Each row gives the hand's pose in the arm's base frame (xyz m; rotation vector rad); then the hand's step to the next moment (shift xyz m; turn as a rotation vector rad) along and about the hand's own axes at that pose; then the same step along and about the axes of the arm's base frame.
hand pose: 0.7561 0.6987 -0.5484 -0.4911 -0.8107 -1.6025
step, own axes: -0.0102 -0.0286 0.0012 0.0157 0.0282 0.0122
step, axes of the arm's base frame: -0.0259 0.0090 -0.0130 0.0228 -0.0029 0.0257
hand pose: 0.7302 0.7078 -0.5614 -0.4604 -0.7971 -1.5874
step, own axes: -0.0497 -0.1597 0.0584 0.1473 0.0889 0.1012
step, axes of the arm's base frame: -0.1548 0.0802 -0.0316 0.0450 -0.0323 0.1918
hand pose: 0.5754 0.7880 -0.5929 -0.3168 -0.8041 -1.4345
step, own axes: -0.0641 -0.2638 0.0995 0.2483 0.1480 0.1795
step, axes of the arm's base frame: -0.2768 0.0723 -0.0419 0.0714 -0.0491 0.3291
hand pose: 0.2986 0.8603 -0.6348 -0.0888 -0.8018 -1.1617
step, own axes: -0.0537 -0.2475 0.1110 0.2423 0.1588 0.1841
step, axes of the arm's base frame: -0.2741 -0.0132 -0.0338 0.0771 -0.0377 0.3323
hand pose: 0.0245 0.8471 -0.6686 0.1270 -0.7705 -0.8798
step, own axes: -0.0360 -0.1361 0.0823 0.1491 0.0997 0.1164
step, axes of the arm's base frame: -0.1560 -0.0452 -0.0146 0.0467 -0.0213 0.2076
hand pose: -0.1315 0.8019 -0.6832 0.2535 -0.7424 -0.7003
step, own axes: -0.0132 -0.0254 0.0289 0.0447 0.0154 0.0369
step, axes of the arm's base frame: -0.0395 -0.0094 0.0024 0.0055 -0.0172 0.0572
